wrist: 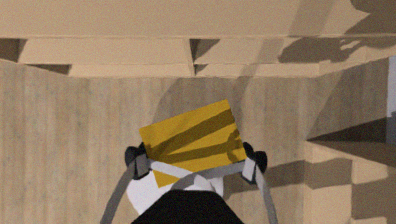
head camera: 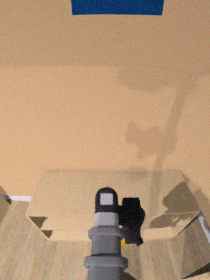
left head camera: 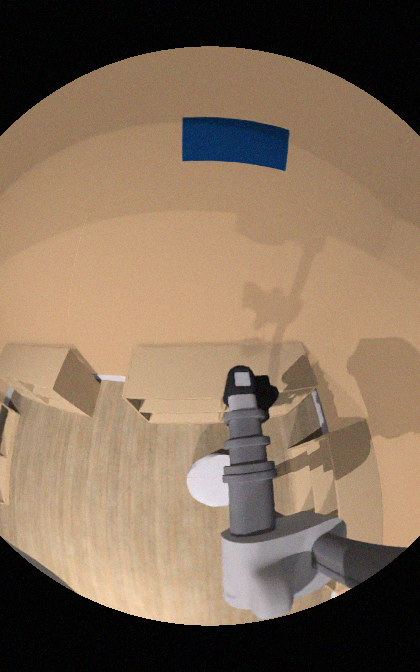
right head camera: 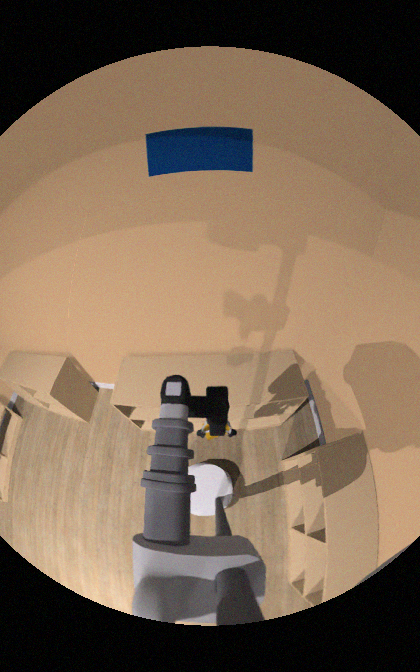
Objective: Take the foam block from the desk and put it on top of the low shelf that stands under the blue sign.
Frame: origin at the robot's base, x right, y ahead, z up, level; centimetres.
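Seen in the pictures: gripper, fingertip midpoint: (wrist: 195, 154) (head camera: 125, 243).
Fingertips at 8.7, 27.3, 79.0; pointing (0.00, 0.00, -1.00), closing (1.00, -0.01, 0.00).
Observation:
A point is followed by its place in that frame, as x, y, z.
The yellow foam block (wrist: 192, 137) @(8.4, 29.9, 83.7) (right head camera: 209, 437) (head camera: 123, 242) @(7.4, 26.4, 83.7) is tilted between the two fingertips of my gripper (wrist: 195, 154) @(8.7, 27.3, 79.0) (right head camera: 217, 433), which is shut on it. The low shelf (head camera: 75, 195) @(-23.2, 62.8, 58.2) (left head camera: 175, 367) (right head camera: 150, 375) (wrist: 150, 19) @(-2.3, 51.7, 58.2) stands against the wall under the blue sign (head camera: 118, 7) @(4.9, 89.2, 164.5) (left head camera: 235, 143) (right head camera: 200, 152). In the wrist view the block hangs over floor, in front of the shelf's front edge. My arm hides part of the shelf front in the head views. The desk does not show.
Another low shelf (left head camera: 77, 382) (right head camera: 75, 390) stands to the left. A shelf unit (left head camera: 352, 450) (right head camera: 347, 525) stands close on the right. A white round disc (left head camera: 209, 480) (right head camera: 207, 487) shows below the arm. Shadows of the robot fall on the wall and shelf top.

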